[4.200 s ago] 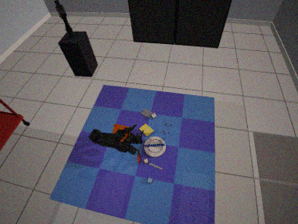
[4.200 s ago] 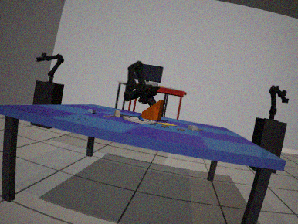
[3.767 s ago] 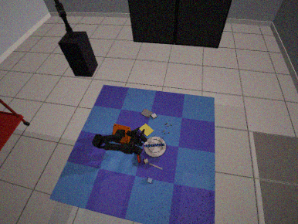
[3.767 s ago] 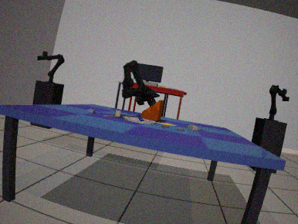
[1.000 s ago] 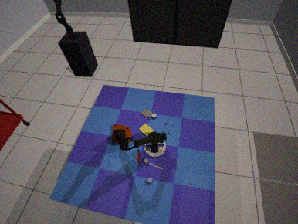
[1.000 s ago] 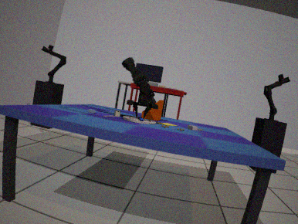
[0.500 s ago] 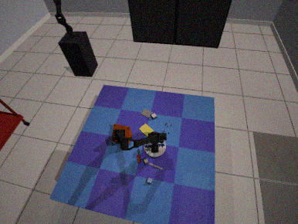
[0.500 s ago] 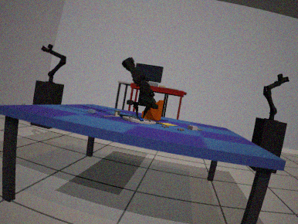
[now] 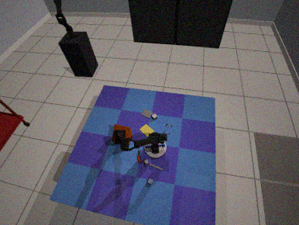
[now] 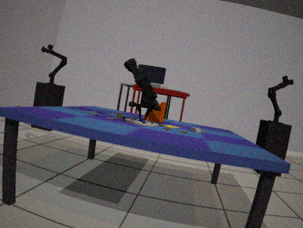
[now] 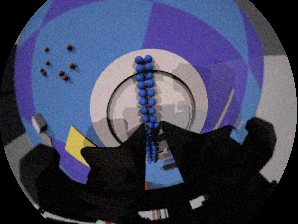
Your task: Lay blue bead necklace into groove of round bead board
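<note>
Now: the round white bead board 1 cm below my gripper tip. Round my gripper tip: red-handled tool (12 cm to the right, 12 cm behind, 1 cm below); then yellow card (17 cm to the left, 10 cm behind, 1 cm below); then thin pale stick (18 cm to the right, 3 cm ahead, 1 cm below).
</note>
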